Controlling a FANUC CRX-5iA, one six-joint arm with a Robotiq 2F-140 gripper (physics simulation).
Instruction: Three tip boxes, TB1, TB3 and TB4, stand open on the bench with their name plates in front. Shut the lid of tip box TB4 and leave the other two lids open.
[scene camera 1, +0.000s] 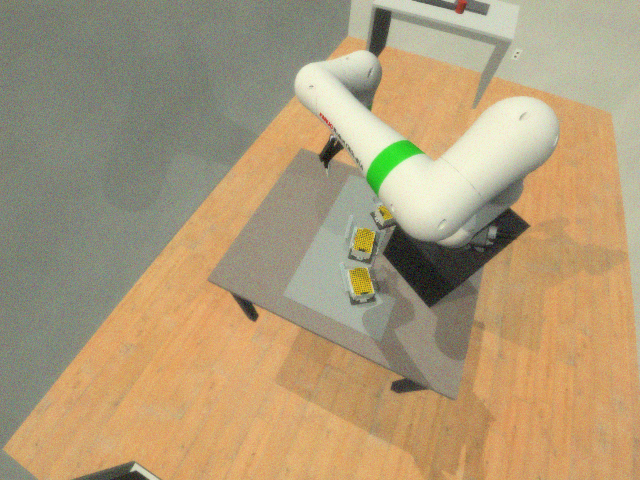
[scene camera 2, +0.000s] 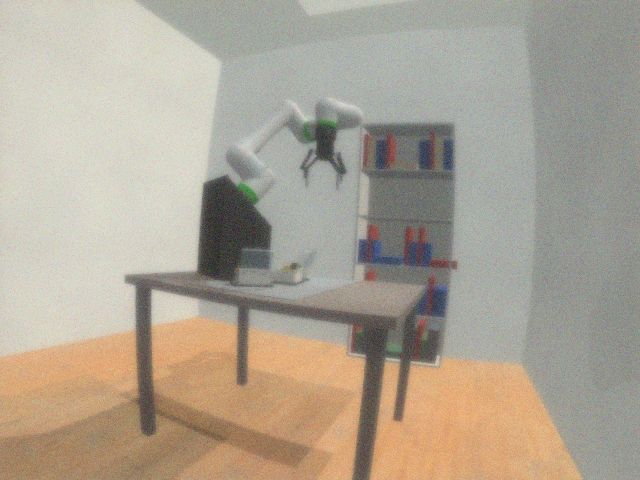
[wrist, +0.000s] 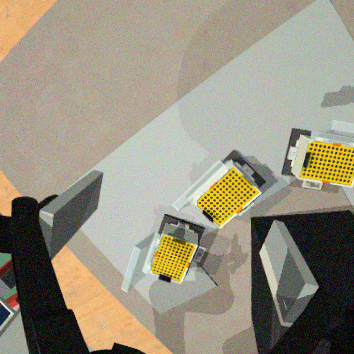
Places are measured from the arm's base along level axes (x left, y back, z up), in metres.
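Pixels of known places: gripper, fingertip midpoint: (scene camera 1: 345, 170) (scene camera 2: 322, 188) (wrist: 183, 213); arm's base, origin of the base link: (scene camera 2: 236, 206).
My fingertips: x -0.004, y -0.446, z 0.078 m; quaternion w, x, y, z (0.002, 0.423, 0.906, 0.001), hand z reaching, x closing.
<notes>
For each thing: its top centre in the pictures, then the offset to it from my fingertips. "spot": a spot on its surface instead. Level surfaces: height alone.
- far lid, surface spot: (wrist: 132, 267) spot: dx +0.253, dy +0.140, dz -0.268 m
- middle lid, surface spot: (wrist: 200, 185) spot: dx +0.036, dy +0.067, dz -0.269 m
- pale mat, its level: dz -0.414 m
- brown bench, its level: dz -0.417 m
Three tip boxes with yellow racks stand with lids raised: the near one (scene camera 1: 360, 283) (wrist: 327, 162), the middle one (scene camera 1: 364, 241) (wrist: 228, 196) and the far one (scene camera 1: 383, 214) (wrist: 174, 257), partly behind the arm in scene camera 1. In the wrist view their clear lids stand up along one side: far lid (wrist: 132, 267), middle lid (wrist: 200, 185), near lid (wrist: 344, 126). Name plates are too small to read, so I cannot tell which box is TB4. My gripper (scene camera 2: 322, 184) is open and empty, high above the bench and apart from the boxes.
The boxes stand on a pale mat (scene camera 1: 315, 279) (wrist: 125, 165) on the brown bench (scene camera 1: 258, 232) (wrist: 100, 75). The black robot base (scene camera 1: 429, 279) (scene camera 2: 222, 232) stands close beside the boxes. A bookshelf (scene camera 2: 408, 125) stands behind the bench. A white side table (scene camera 1: 496, 25) stands by the wall.
</notes>
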